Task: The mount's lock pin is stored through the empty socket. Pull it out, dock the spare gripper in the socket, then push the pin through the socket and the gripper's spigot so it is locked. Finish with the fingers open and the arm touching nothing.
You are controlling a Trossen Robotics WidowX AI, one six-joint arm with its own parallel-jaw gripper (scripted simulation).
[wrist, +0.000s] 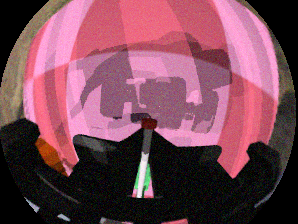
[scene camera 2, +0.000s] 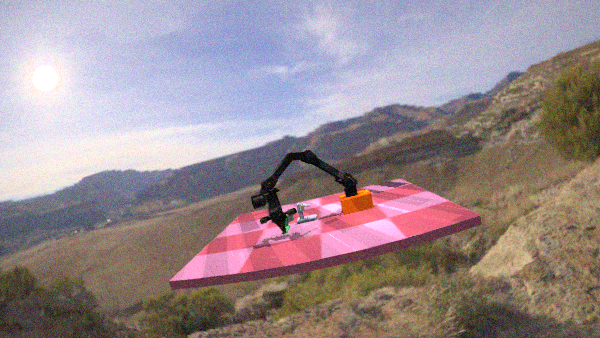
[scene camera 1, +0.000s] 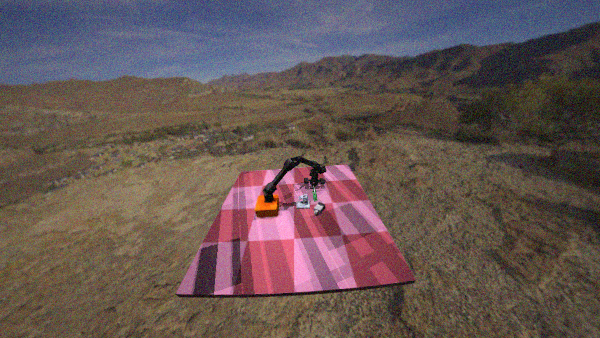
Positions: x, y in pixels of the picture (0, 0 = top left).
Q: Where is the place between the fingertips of the gripper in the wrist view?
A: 146, 130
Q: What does the gripper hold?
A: A lock pin.
